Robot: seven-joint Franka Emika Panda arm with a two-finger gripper.
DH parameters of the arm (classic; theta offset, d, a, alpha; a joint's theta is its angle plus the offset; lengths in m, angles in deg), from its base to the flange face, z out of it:
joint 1: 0 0.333 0 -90
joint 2: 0 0 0 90
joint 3: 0 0.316 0.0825 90
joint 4: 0 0 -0.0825 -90
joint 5: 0 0.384 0 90
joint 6: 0 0 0.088 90
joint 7: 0 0.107 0 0
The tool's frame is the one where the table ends.
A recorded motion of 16 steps. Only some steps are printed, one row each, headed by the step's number.
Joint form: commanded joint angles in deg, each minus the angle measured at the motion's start. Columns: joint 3, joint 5, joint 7, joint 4, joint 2, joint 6, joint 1.
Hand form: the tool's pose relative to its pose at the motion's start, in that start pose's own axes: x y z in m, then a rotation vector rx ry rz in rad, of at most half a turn. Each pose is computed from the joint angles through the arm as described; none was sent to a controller.
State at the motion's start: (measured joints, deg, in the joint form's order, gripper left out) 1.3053 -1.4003 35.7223 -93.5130 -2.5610 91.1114 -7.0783
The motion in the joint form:
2: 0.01 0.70 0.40 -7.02 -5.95 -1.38 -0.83
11: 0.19 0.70 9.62 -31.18 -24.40 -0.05 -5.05
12: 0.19 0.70 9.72 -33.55 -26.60 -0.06 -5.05
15: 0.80 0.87 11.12 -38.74 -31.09 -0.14 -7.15
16: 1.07 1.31 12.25 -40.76 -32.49 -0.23 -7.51
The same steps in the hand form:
2: -0.0268 0.0258 0.0056 -0.0171 -0.0408 0.0213
11: -0.1018 0.1095 0.0565 -0.0742 -0.0967 0.2539
12: -0.1126 0.1159 0.0608 -0.0769 -0.0986 0.2561
15: -0.1306 0.1361 0.0741 -0.0896 -0.1074 0.3098
16: -0.1385 0.1399 0.0819 -0.0951 -0.1192 0.3332

